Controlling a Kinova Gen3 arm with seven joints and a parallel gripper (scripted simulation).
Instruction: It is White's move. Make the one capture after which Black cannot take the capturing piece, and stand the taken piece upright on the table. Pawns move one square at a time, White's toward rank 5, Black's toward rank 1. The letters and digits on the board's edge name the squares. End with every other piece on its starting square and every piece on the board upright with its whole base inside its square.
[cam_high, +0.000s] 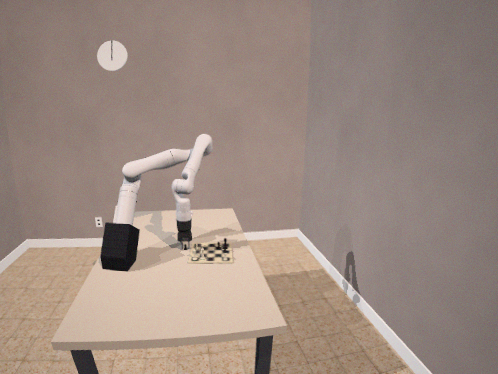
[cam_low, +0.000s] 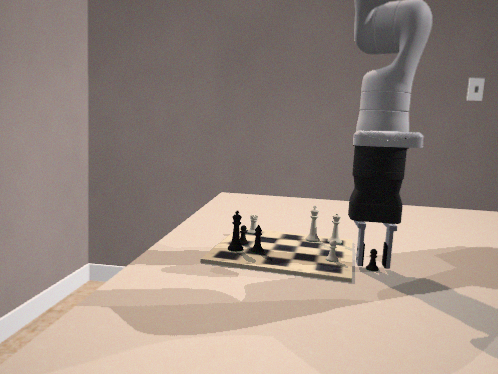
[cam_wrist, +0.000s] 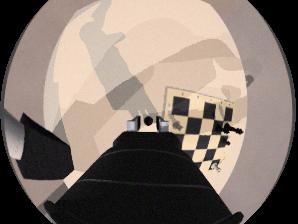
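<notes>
The white king is 9 cm ahead of my hand, 12 cm to the right of it and 1 cm above it. From my hand the other things lie so: white queen 5 cm ahead, 12 cm to the right, 1 cm above; then white pawn 6 cm ahead, 1 cm to the right; then chessboard 14 cm ahead, 5 cm to the right, 2 cm below.
</notes>
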